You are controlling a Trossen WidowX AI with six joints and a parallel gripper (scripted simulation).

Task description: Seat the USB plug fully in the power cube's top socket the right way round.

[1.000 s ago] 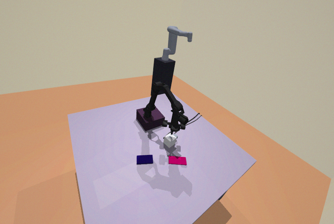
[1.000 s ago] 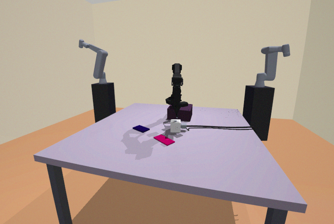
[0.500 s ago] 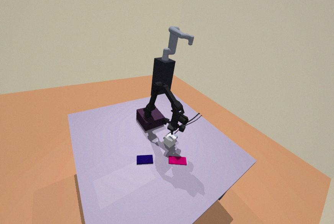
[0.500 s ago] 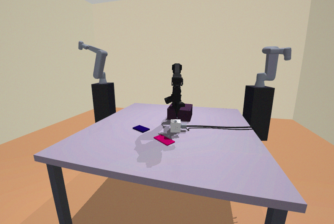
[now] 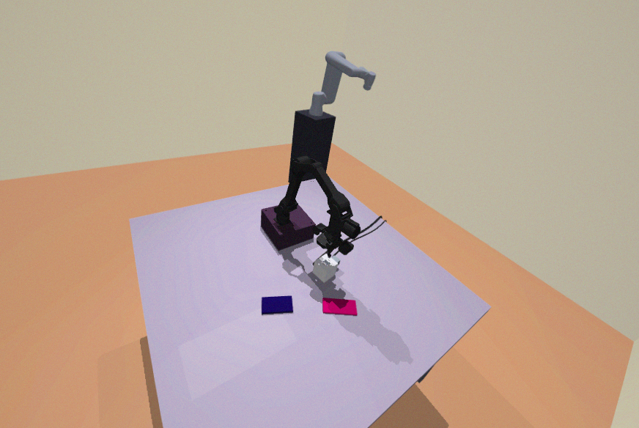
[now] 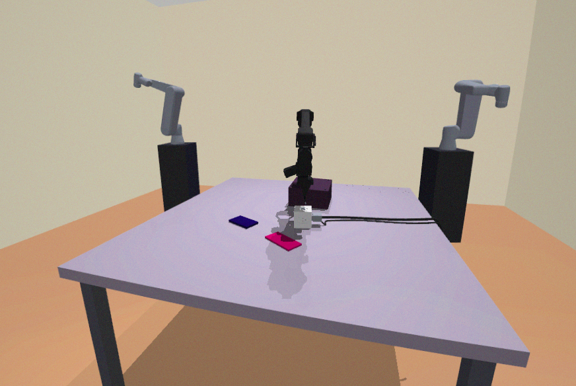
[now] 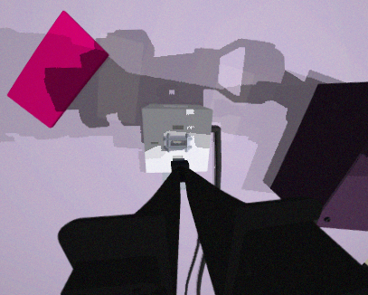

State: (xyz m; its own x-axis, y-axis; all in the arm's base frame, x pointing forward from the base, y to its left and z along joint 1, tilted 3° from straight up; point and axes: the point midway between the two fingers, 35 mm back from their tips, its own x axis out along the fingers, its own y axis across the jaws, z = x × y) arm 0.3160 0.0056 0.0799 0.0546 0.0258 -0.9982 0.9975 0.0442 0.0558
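Right now my gripper tip is 2 cm above the dark USB plug. The rest, counted from my gripper tip: dark blue card (28 cm to the right, 13 cm below, 1 cm behind); grey socket (7 cm below, 1 cm to the right); magenta card (16 cm ahead, 13 cm below, 8 cm to the right).
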